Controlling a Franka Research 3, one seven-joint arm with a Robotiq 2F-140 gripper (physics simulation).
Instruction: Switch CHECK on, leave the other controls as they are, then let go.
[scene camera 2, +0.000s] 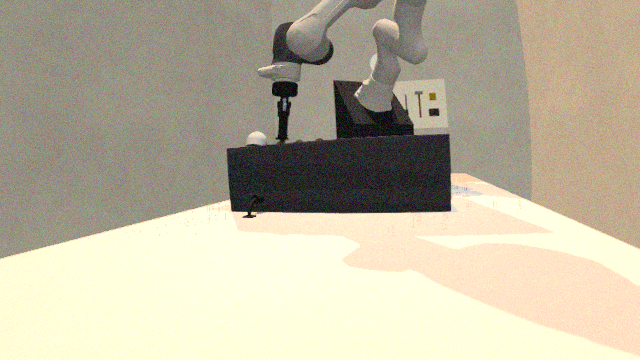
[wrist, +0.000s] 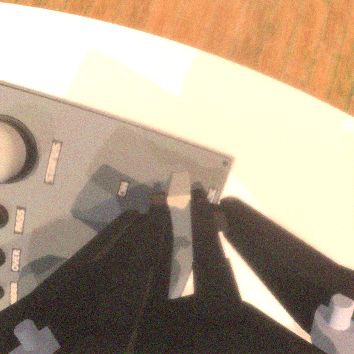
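The grey-topped control box (scene camera 2: 340, 175) (wrist: 135, 145) stands on the table, its dark side towards scene camera 2. My gripper (scene camera 2: 282, 138) (wrist: 182, 185) is shut and empty, pointing straight down, with its tips at the top face of the box near one corner. In the wrist view an ON label (wrist: 123, 188) shows left of the fingertips, and a partly covered label (wrist: 212, 195) shows right of them. The CHECK switch itself cannot be made out; the fingers hide that part of the panel, so its position cannot be told.
A white dome (scene camera 2: 256, 138) (wrist: 9, 152) and several small lamps beside PASS and OVER labels sit on the box. A black cable (scene camera 2: 253, 202) comes out of its side. A dark sloped housing (scene camera 2: 345, 112) and a white tool board (scene camera 2: 439, 120) stand behind.
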